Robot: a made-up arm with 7 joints.
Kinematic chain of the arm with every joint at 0, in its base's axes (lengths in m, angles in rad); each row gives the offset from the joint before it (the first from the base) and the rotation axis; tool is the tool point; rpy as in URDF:
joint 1: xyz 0 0 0.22 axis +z
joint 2: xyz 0 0 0 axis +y
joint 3: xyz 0 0 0.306 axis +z
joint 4: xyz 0.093 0 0 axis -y
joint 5: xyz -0.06 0 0.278 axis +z
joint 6: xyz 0 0 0 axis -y
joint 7: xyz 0.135 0 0 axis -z
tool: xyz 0 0 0 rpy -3.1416 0 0
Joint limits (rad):
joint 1: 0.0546..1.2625
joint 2: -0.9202..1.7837
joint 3: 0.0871..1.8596
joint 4: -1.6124..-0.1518
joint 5: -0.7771..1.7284
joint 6: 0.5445..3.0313
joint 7: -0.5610..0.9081
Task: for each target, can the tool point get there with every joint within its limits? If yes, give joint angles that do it. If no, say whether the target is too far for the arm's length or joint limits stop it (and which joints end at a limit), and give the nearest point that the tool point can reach.
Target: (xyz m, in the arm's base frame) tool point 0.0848 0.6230 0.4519
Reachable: yes | joints 0.7694 0.8009 1.0959 -0.9947 0.2932 1.0400 0.0220
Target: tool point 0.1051 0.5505 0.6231
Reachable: yes | joints 0.9219 0.7209 0.9514 -0.4296 0.5841 0.7597 0.6950
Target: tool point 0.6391 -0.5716 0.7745
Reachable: no: too far | nearest point 0.4796 -0.0939 0.6528 | short by 0.518 m
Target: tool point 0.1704 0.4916 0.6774
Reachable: yes | joints 0.7268 0.3519 0.5925 -0.8091 0.9340 0.9755 0.4026
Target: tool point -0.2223 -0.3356 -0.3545
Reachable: no: joint limits stop it (at a limit: joint 1, joint 2, joint 3, joint 4, joint 6) | nearest point 0.1640 -0.0257 -0.2695 | short by 0.503 m
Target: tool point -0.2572 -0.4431 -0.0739
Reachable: no: joint limits stop it (at a limit: joint 1, joint 2, joint 3, joint 4, joint 6) | nearest point -0.4933 -0.2574 0.2288 | short by 0.426 m
